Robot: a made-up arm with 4 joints.
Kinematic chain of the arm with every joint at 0, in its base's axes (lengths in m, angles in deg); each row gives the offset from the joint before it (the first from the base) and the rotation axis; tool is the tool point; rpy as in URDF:
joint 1: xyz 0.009 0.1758 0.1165 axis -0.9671 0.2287 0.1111
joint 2: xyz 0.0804 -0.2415 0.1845 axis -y
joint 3: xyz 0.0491 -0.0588 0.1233 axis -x
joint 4: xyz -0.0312 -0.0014 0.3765 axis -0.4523 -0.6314 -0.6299
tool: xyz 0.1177 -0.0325 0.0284 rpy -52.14 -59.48 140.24
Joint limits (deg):
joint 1: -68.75..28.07
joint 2: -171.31..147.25
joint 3: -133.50..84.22
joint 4: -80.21..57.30
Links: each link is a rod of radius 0.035 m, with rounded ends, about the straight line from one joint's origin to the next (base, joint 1, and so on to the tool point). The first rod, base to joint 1, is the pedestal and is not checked.
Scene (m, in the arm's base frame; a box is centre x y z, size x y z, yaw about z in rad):
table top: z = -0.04
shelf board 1: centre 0.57 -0.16 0.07 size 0.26 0.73 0.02 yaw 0
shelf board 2: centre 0.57 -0.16 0.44 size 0.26 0.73 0.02 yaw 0
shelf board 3: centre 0.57 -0.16 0.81 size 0.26 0.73 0.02 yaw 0
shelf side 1: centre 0.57 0.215 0.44 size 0.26 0.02 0.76 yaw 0
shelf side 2: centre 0.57 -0.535 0.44 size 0.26 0.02 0.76 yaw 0
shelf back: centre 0.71 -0.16 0.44 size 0.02 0.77 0.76 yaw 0
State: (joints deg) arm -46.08 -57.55 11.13 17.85
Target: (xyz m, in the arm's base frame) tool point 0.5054 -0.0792 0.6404
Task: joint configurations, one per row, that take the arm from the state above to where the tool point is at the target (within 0.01 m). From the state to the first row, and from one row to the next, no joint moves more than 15 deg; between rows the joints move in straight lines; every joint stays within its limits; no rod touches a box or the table.
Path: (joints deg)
1: -46.04 -46.58 10.60 3.79
2: -46.00 -35.61 10.06 -10.26
3: -45.96 -24.64 9.53 -24.32
4: -45.93 -13.67 9.00 -38.38
5: -45.89 -2.70 8.46 -52.44
6: -37.93 -8.20 12.92 -39.14
7: -29.98 -13.69 17.37 -25.84
8: -22.02 -19.18 21.82 -12.54
9: -14.07 -24.68 26.27 0.76
10: -6.11 -30.17 30.73 14.06
11: 1.84 -35.66 35.18 27.36
12: -8.51 -39.90 23.85 25.81

